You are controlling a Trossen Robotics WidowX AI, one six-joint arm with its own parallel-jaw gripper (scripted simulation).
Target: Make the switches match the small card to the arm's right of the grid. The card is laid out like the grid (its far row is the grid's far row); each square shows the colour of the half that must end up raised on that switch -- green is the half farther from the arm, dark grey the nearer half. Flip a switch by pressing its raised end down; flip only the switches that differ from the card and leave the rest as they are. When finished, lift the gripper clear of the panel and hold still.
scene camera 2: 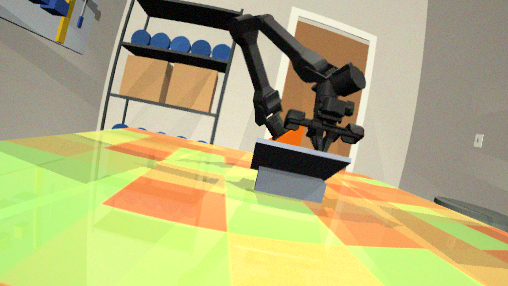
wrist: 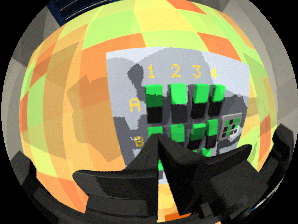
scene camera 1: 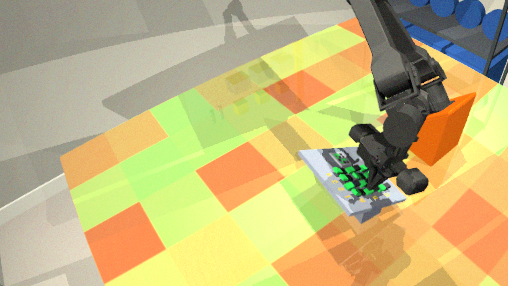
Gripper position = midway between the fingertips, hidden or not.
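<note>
Shut and holding nothing, the gripper point(scene camera 1: 369, 189) is visible in scene camera 1. Scene camera 2 shows the gripper point(scene camera 2: 320, 162), and the wrist view shows the gripper point(wrist: 156, 137).
</note>
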